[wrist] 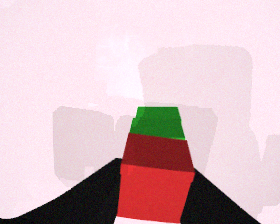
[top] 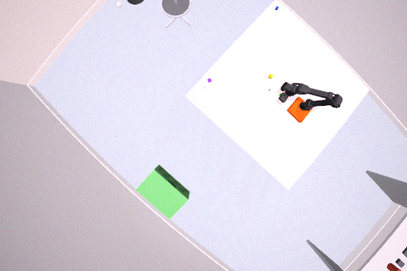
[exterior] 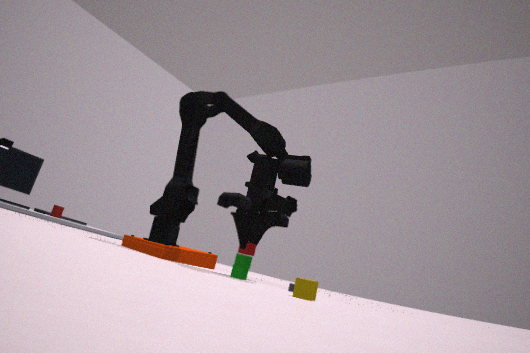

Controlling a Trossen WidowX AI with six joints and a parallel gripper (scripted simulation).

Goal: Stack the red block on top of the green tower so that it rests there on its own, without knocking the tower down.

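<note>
Right now the red block is right at my gripper tip. Also, from my gripper tip: yellow block (180 mm ahead, 70 mm to the right, 50 mm below); purple block (590 mm ahead, 300 mm to the left, 50 mm below).
</note>
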